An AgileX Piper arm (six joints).
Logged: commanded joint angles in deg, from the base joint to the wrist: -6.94 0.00 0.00 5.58 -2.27 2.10; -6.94 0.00 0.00 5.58 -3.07 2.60; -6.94 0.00 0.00 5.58 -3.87 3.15; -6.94 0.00 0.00 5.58 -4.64 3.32; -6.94 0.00 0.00 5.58 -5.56 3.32; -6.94 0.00 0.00 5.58 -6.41 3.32; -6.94 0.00 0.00 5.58 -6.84 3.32; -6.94 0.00 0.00 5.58 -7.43 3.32; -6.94 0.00 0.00 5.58 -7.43 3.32; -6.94 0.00 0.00 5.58 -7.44 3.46; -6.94 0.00 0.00 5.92 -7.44 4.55; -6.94 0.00 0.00 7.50 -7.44 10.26; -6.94 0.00 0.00 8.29 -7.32 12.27; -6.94 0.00 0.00 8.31 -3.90 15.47; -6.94 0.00 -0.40 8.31 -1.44 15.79
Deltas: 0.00 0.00 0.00 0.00 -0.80 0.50; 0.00 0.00 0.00 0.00 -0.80 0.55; 0.00 0.00 0.00 0.00 -0.77 0.17; 0.00 0.00 0.00 0.00 -0.92 0.00; 0.00 0.00 0.00 0.00 -0.85 0.00; 0.00 0.00 0.00 0.00 -0.43 0.00; 0.00 0.00 0.00 0.00 -0.59 0.00; 0.00 0.00 0.00 0.00 0.00 0.00; 0.00 0.00 0.00 0.00 -0.01 0.14; 0.00 0.00 0.00 0.34 0.00 1.09; 0.00 0.00 0.00 1.58 0.00 5.71; 0.00 0.00 0.00 0.79 0.12 2.01; 0.00 0.00 0.00 0.02 3.42 3.20; 0.00 0.00 -0.40 0.00 2.46 0.32
